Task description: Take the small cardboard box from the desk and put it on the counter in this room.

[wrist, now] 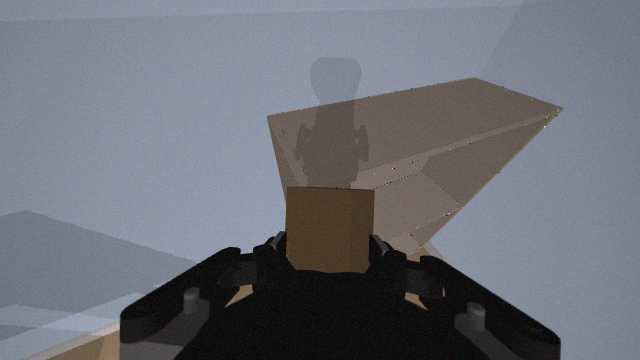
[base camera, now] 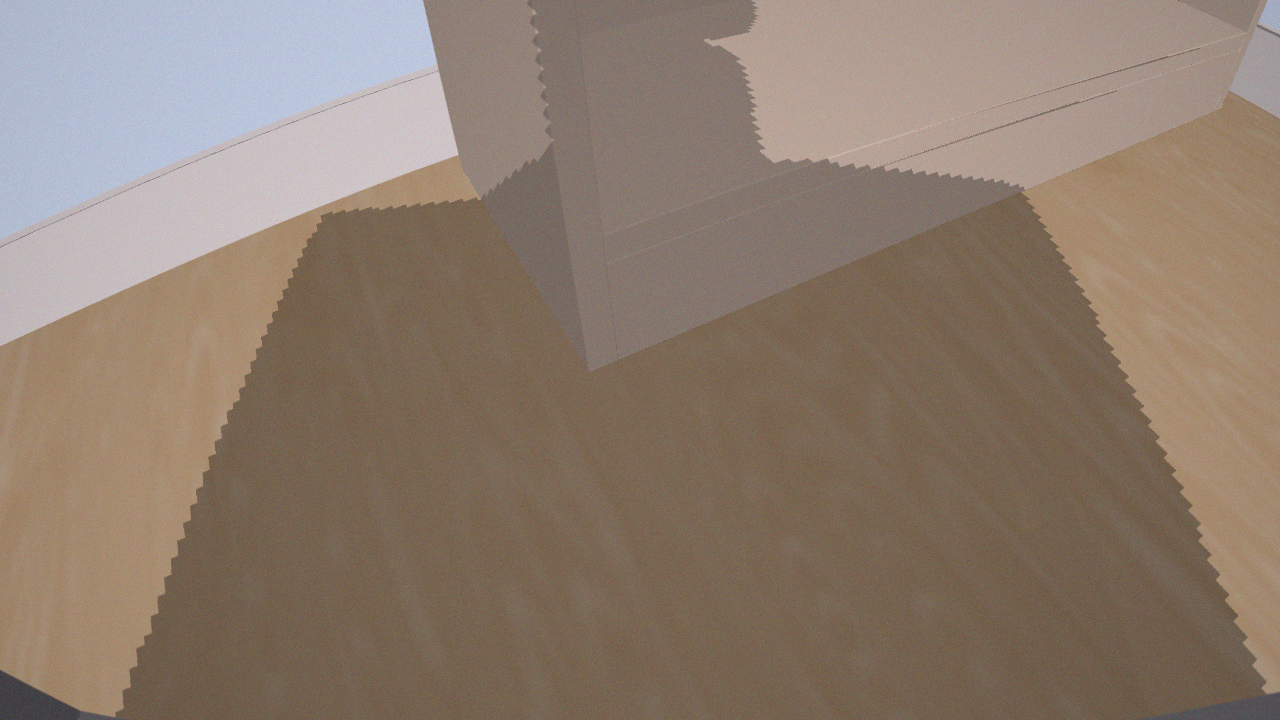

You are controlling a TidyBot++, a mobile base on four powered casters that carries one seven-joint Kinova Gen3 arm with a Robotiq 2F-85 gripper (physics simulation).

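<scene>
The small cardboard box [wrist: 330,225] is brown and sits between the fingers of my gripper [wrist: 327,244], which is shut on it. Behind the box in the wrist view stands a beige, open-fronted unit [wrist: 425,115] [base camera: 760,259] with a flat top; it may be the counter. The box overlaps the unit's lower left part in that view, and the shadow of the arm and gripper falls across its top. I see no contact between box and unit. The desk does not show in either view. The gripper does not show in the base camera view.
In the base camera view the unit's near bottom corner stands on the wooden floor [base camera: 626,537], close ahead of the base. A broad shadow covers floor and unit. A white baseboard [base camera: 223,179] runs along the wall at left. A blue-grey wall [wrist: 150,100] lies behind the unit.
</scene>
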